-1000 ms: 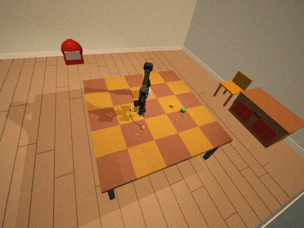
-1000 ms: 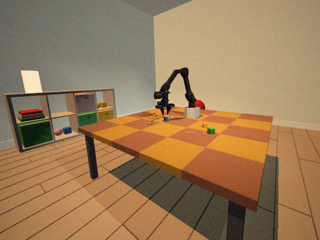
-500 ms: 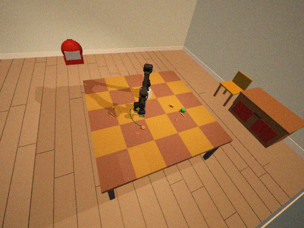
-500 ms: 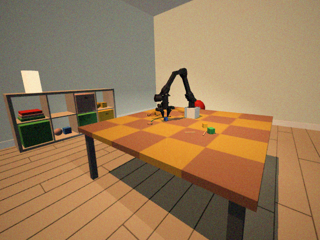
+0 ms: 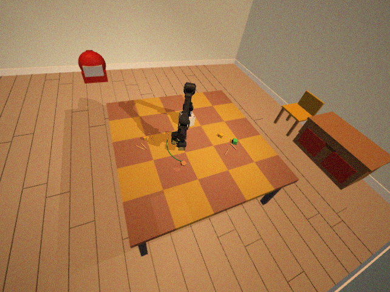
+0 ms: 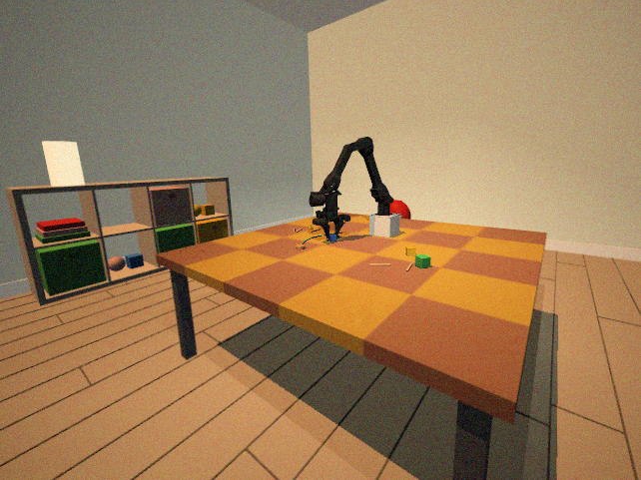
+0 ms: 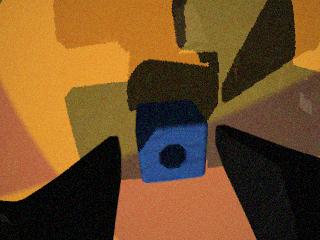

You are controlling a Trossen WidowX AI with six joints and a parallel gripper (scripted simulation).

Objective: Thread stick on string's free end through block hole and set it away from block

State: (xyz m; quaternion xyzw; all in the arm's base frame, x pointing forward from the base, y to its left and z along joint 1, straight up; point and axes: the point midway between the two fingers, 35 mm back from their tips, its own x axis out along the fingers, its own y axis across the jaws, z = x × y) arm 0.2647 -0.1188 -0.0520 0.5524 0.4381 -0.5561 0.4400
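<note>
The blue cube lies right at my gripper tip. Also, from my gripper tip: round wooden button (18 cm ahead, 3 cm to the right, 1 cm below); thin wooden stick (10 cm behind, 9 cm to the right, 1 cm below); yellow cube (4 cm behind, 39 cm to the left).
</note>
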